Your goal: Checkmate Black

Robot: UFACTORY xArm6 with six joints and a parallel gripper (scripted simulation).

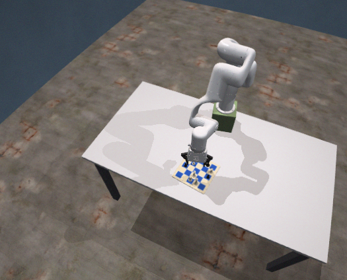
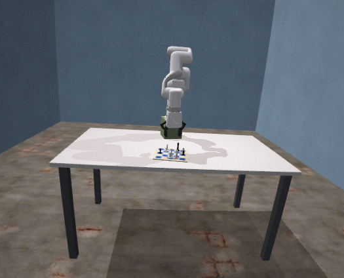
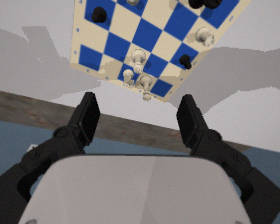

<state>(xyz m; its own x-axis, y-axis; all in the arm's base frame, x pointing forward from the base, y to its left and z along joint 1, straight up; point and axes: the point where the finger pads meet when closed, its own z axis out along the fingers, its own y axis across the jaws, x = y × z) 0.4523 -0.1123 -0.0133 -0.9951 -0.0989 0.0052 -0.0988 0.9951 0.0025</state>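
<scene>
The cream chessboard is 140 mm below my hand, 30 mm behind it and 10 mm to the left of it. The rest, counted from my hand: tall black piece 110 mm below, 90 mm behind, 70 mm to the left.
</scene>
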